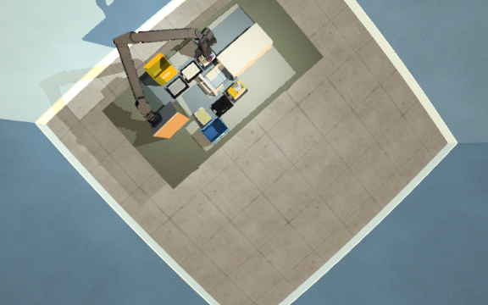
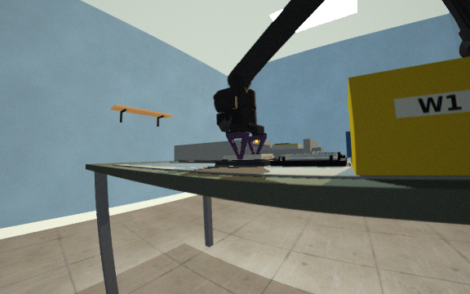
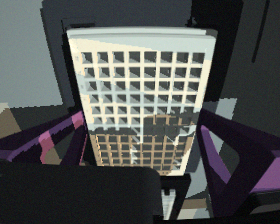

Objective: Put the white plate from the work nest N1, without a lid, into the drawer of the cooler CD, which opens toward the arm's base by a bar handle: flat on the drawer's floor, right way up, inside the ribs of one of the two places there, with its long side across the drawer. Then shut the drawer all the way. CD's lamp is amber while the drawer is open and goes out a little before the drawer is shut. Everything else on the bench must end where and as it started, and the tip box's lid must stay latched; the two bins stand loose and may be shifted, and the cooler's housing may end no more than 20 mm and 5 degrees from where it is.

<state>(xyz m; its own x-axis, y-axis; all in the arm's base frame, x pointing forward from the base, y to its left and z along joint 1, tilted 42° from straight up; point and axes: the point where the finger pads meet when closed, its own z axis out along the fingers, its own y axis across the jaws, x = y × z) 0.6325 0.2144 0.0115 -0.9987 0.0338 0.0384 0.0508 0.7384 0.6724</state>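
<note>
The cooler drawer is 18 cm to the right of my hand and 3 cm behind it. Also, from my hand: white plate: right at my hand; then cooler CD: 19 cm to the right, 10 cm ahead, 1 cm above; then yellow tip box: 38 cm to the right, 3 cm above, 2 cm behind.
</note>
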